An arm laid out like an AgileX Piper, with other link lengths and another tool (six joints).
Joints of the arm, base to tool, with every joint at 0 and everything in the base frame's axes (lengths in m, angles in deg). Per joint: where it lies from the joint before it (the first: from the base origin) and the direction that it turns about. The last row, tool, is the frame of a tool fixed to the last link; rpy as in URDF.
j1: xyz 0 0 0.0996 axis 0 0 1
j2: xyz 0 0 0 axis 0 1 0
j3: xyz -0.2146 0 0.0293 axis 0 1 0
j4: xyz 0.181 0 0.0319 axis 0.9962 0 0.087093
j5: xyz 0 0 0 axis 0 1 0
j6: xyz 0.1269 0 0.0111 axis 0.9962 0 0.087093
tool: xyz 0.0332 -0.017 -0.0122 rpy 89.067 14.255 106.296
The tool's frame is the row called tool.
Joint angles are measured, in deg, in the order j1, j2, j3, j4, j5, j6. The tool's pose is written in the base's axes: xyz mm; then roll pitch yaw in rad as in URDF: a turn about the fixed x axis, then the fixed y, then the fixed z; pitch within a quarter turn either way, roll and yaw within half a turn. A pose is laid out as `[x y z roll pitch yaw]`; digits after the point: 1 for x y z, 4 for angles.
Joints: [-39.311, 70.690, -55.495, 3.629, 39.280, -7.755]
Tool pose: [173.2 -157.1 164.8 2.4627 -0.0538 1.3435]
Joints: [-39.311, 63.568, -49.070, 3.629, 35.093, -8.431]
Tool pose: [161.2 -148.2 168.7 2.3901 -0.0077 1.3499]
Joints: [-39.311, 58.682, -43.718, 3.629, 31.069, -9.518]
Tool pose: [153.0 -142.6 167.5 2.3409 0.0337 1.3577]
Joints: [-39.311, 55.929, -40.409, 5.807, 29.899, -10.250]
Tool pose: [148.6 -134.9 162.3 2.3184 0.0144 1.3571]
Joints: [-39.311, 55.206, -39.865, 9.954, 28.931, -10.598]
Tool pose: [152.3 -130.0 163.5 2.2706 -0.0355 1.3460]
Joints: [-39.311, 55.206, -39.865, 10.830, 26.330, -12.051]
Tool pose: [156.2 -133.4 169.0 2.2316 -0.0088 1.3515]
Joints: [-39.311, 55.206, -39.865, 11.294, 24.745, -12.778]
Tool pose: [158.3 -135.5 172.5 2.2079 0.0068 1.3522]
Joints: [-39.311, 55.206, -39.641, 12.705, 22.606, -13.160]
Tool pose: [161.3 -137.0 175.9 2.1705 0.0062 1.3436]
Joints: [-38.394, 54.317, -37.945, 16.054, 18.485, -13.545]
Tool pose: [165.8 -134.6 178.9 2.0990 -0.0131 1.3346]
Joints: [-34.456, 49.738, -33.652, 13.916, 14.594, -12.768]
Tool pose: [164.8 -121.7 180.6 2.0472 0.0412 1.3864]
